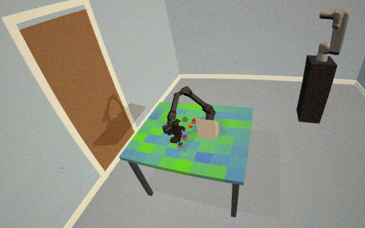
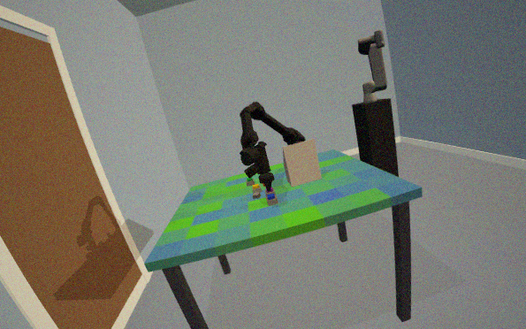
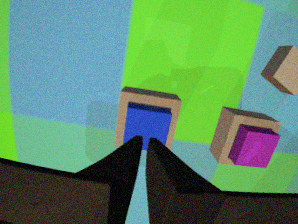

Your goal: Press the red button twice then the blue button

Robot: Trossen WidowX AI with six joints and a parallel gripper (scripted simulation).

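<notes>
The blue button lies 30 mm below my gripper tip. The rest, counted from my gripper tip: purple button: 100 mm to the right, 30 mm below; orange block: 260 mm to the right, 50 mm below; yellow button: 200 mm to the right, 60 mm ahead, 30 mm below.
</notes>
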